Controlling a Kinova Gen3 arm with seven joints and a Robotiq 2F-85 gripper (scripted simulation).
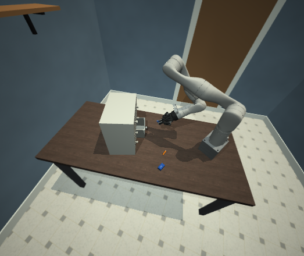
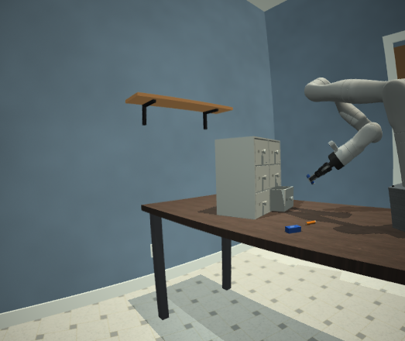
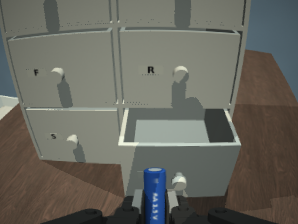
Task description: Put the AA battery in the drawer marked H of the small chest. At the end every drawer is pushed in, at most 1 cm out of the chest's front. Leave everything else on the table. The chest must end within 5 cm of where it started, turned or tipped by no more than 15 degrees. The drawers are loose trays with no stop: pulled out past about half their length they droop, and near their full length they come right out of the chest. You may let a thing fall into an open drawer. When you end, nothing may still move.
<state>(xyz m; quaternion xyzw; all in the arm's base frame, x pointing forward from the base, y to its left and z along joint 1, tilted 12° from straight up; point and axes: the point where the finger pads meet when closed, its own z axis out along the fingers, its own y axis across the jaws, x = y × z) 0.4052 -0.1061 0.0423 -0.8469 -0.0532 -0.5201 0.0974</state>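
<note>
My gripper is now 20 cm short of the drawer marked H, 12 cm above it and 1 cm to the right of it. Also, from my hand: blue block 29 cm to the left, 15 cm below, 6 cm behind; orange AA battery 17 cm to the left, 15 cm below, 7 cm behind.
</note>
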